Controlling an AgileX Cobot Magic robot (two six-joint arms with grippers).
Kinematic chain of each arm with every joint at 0, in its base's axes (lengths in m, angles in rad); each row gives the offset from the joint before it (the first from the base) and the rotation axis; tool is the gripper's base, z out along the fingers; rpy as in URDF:
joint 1: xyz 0 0 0.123 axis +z
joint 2: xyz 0 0 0 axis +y
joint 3: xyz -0.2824 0 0.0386 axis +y
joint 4: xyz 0.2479 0 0.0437 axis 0.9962 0 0.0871
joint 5: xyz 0 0 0 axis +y
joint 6: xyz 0.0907 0 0.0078 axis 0.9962 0 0.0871
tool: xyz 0 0 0 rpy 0 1.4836 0
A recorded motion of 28 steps. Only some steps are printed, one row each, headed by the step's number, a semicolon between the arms.
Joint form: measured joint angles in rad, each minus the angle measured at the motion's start. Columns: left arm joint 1, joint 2, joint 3, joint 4, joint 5, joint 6; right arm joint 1, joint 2, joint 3, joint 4, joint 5, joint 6.
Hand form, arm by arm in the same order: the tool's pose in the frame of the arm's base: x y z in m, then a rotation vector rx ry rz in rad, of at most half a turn. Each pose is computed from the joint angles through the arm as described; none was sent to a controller.
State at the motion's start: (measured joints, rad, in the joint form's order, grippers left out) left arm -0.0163 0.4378 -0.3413 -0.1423 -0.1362 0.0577; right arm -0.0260 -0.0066 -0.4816 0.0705 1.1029 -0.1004
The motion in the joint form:
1: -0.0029 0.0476 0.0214 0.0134 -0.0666 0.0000; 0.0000 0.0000 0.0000 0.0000 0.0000 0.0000
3: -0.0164 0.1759 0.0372 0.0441 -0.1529 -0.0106; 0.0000 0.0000 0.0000 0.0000 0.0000 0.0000
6: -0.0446 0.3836 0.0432 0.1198 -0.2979 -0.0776; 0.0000 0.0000 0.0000 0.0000 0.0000 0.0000
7: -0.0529 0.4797 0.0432 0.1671 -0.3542 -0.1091; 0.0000 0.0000 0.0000 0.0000 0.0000 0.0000
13: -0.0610 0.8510 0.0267 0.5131 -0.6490 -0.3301; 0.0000 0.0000 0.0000 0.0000 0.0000 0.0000
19: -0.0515 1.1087 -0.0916 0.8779 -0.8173 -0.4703; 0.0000 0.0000 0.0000 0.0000 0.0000 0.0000
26: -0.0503 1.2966 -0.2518 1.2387 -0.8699 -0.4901; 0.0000 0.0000 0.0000 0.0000 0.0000 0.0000
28: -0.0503 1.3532 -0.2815 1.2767 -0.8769 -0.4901; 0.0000 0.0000 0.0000 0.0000 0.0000 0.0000
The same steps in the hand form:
1: 0.1103 0.0002 0.3022 -0.0570 1.4471 -0.0531; -0.0056 0.0059 0.2688 -0.0825 2.0945 0.0089
3: 0.1316 -0.0018 0.2891 -0.0333 1.5052 -0.0430; -0.0056 0.0059 0.2688 -0.0825 2.0945 0.0089
6: 0.1632 -0.0091 0.2697 0.0088 1.5733 -0.0720; -0.0056 0.0059 0.2688 -0.0825 2.0945 0.0089
7: 0.1767 -0.0133 0.2584 0.0410 1.6129 -0.0857; -0.0056 0.0059 0.2688 -0.0825 2.0945 0.0089
13: 0.2186 -0.0403 0.2123 0.2552 1.6920 -0.2816; -0.0056 0.0059 0.2688 -0.0825 2.0945 0.0089
19: 0.2508 -0.0669 0.1864 0.5324 1.7011 -0.5149; -0.0056 0.0059 0.2688 -0.0825 2.0945 0.0089
26: 0.2765 -0.0869 0.1630 0.9150 1.6631 -0.6366; -0.0056 0.0059 0.2688 -0.0825 2.0945 0.0089
28: 0.2829 -0.0890 0.1519 0.9533 1.6766 -0.6627; -0.0056 0.0059 0.2688 -0.0825 2.0945 0.0089

